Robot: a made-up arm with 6 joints.
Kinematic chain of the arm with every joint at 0, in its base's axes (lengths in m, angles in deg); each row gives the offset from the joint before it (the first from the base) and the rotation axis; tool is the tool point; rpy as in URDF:
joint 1: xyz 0 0 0.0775 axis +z
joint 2: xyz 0 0 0 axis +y
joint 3: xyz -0.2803 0 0.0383 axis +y
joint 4: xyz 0.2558 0 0.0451 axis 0.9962 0 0.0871
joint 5: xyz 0 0 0 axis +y
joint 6: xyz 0.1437 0 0.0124 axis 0.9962 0 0.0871
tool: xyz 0 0 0 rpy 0 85 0
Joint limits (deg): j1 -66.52..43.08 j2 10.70..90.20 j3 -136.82..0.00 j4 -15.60..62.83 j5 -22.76..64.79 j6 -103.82..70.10
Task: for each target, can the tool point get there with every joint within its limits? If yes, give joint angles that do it. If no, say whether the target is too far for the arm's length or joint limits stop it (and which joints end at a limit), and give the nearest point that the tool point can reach.
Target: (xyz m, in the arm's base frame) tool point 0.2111 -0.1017 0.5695
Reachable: yes | joints -34.78 72.41 -119.72 17.99 55.81 -55.30
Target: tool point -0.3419 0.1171 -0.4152
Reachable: no: joint limits stop it (at a limit: joint 1, joint 2, joint 3) | nearest point -0.0273 0.0702 -0.0116 | short by 0.514 m
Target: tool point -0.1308 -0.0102 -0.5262
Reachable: no: joint limits stop it (at a limit: joint 1, joint 2, joint 3, joint 4) | nearest point 0.0091 -0.0518 -0.0383 | short by 0.509 m
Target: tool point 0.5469 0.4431 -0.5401
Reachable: no: too far | nearest point 0.2173 0.1760 0.0330 | short by 0.713 m
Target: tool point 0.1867 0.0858 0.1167
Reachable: yes | joints 20.13 53.21 -16.76 36.69 10.82 -82.58
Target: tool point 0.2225 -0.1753 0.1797
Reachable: yes | joints -43.90 67.83 -40.95 28.82 23.65 2.80
